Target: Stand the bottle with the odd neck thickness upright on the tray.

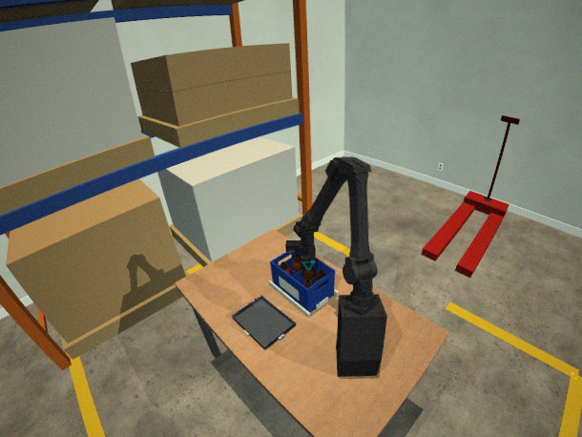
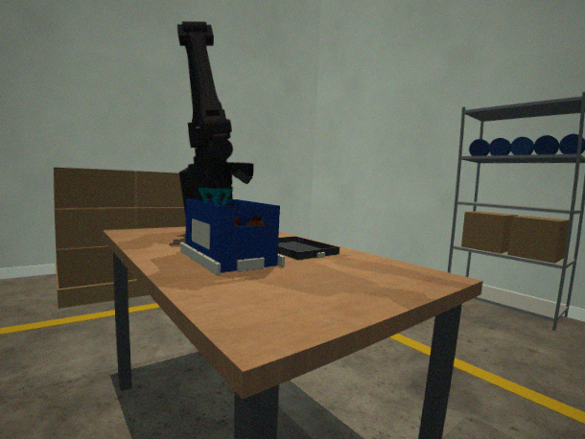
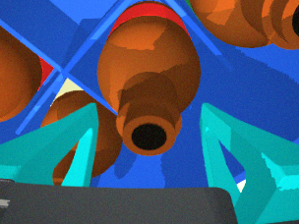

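Now: the crate 1 cm ahead of my hand, 4 cm to the left of it and 7 cm below it. The rest, counted from my hand: bottle: 10 cm ahead, 8 cm to the left, 6 cm below; dark tray: 2 cm ahead, 32 cm to the left, 14 cm below.
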